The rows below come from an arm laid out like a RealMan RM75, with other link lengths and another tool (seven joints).
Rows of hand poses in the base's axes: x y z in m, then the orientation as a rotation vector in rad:
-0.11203, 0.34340, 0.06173, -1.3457, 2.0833, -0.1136
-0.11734, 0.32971, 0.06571, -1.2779, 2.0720, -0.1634
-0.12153, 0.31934, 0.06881, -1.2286, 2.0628, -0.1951
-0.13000, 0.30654, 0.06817, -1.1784, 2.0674, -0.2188
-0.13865, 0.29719, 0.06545, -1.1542, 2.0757, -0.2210
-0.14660, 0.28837, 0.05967, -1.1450, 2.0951, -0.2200
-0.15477, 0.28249, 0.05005, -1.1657, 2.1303, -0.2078
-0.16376, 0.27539, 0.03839, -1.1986, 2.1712, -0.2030
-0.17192, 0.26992, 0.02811, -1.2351, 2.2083, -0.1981
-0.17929, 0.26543, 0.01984, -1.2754, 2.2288, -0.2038
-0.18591, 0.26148, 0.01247, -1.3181, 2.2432, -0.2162
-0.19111, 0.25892, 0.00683, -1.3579, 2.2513, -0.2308
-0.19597, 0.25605, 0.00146, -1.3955, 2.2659, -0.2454
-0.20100, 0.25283, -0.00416, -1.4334, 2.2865, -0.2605
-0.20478, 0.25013, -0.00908, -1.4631, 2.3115, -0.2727
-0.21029, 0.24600, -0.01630, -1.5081, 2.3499, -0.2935
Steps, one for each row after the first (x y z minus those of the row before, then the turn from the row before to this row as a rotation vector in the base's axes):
-0.00531, -0.01369, 0.00398, 0.0035, -0.0518, -0.0479
-0.00419, -0.01037, 0.00310, 0.0050, -0.0362, -0.0339
-0.00847, -0.01280, -0.00064, 0.0066, -0.0223, -0.0384
-0.00865, -0.00935, -0.00272, 0.0077, -0.0027, -0.0185
-0.00795, -0.00882, -0.00578, 0.0003, 0.0130, -0.0131
-0.00817, -0.00588, -0.00962, -0.0094, 0.0403, 0.0017
-0.00899, -0.00710, -0.01166, -0.0212, 0.0473, 0.0046
-0.00816, -0.00547, -0.01028, -0.0217, 0.0456, 0.0081
-0.00737, -0.00449, -0.00827, -0.0257, 0.0306, 0.0143
-0.00662, -0.00395, -0.00737, -0.0293, 0.0249, 0.0164
-0.00520, -0.00256, -0.00564, -0.0277, 0.0184, 0.0166
-0.00486, -0.00287, -0.00537, -0.0287, 0.0229, 0.0123
-0.00503, -0.00322, -0.00562, -0.0308, 0.0277, 0.0095
-0.00378, -0.00270, -0.00492, -0.0271, 0.0285, 0.0033
-0.00551, -0.00413, -0.00722, -0.0424, 0.0431, 0.0041

